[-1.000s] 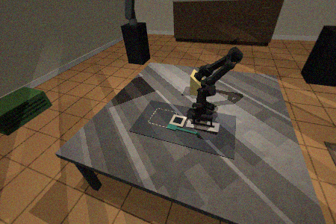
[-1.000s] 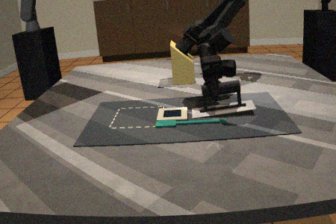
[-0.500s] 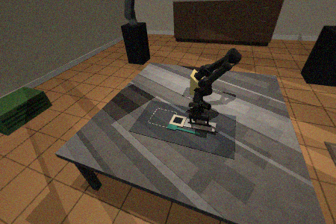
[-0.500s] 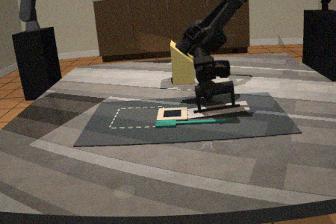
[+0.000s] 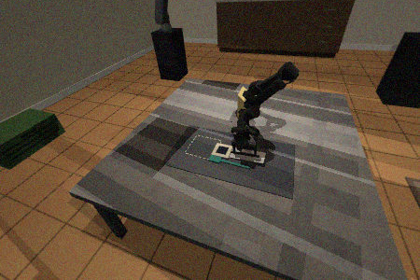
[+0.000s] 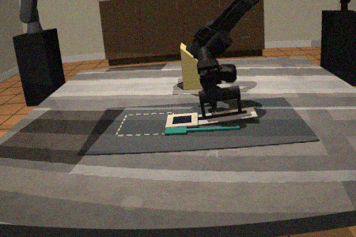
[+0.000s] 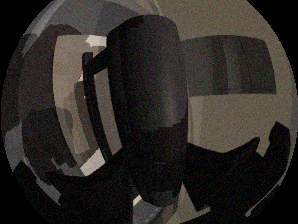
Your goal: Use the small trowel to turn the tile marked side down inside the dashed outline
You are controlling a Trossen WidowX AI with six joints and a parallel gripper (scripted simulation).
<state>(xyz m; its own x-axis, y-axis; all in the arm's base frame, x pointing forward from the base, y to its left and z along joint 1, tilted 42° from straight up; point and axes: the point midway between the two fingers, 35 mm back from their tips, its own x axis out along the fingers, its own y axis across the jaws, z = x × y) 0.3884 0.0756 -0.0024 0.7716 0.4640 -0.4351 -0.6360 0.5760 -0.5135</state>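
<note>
Right now the green trowel is 60 mm to the right of my gripper tip, 50 mm below it and 50 mm ahead of it. The rest, counted from my gripper tip: white flat tool 30 mm behind, 10 mm below; cream tile 100 mm to the right, 50 mm below, 20 mm behind; dark mat 80 mm below, 50 mm to the right, 10 mm behind.
</note>
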